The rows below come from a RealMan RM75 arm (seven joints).
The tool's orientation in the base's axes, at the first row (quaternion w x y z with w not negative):
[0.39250, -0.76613, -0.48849, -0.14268]
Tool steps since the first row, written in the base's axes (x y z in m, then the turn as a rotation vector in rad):
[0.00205, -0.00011, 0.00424, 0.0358, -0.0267, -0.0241]
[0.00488, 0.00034, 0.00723, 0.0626, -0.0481, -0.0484]
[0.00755, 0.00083, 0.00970, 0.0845, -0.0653, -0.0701]
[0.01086, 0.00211, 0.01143, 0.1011, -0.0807, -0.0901]
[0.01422, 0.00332, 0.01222, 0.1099, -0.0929, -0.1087]
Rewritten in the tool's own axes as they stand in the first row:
[0.00347, -0.00017, -0.00318, -0.0142, 0.0477, -0.0100]
[0.00692, 0.00079, -0.00526, -0.0296, 0.0866, -0.0144]
[0.01001, 0.00184, -0.00695, -0.0430, 0.1191, -0.0167]
[0.01346, 0.00361, -0.00767, -0.0569, 0.1459, -0.0178]
[0.01633, 0.00588, -0.00784, -0.0716, 0.1647, -0.0162]

